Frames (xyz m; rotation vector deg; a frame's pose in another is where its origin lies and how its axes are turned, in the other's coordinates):
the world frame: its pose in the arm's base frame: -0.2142 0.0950 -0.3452 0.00 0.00 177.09
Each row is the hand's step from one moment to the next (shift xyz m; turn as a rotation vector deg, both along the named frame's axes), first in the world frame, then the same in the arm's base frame.
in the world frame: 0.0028 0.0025 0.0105 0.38 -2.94 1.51
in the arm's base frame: -0.0029 -0.0024 0.0105 -0.23 2.96 1.51
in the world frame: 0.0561 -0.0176 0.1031 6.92 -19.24 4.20
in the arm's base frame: -0.0551 0.0204 0.1031 -5.93 19.57 4.20
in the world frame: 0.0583 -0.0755 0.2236 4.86 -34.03 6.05
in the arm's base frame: -0.0544 0.0784 0.2236 -3.13 34.23 6.05
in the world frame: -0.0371 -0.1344 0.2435 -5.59 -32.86 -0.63
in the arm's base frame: 0.0439 0.1323 0.2435 7.25 32.53 -0.63
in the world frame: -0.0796 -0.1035 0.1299 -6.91 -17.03 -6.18
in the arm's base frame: 0.0848 0.0993 0.1299 7.77 16.66 -6.18
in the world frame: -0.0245 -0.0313 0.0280 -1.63 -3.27 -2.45
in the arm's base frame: 0.0261 0.0300 0.0280 1.79 3.18 -2.45
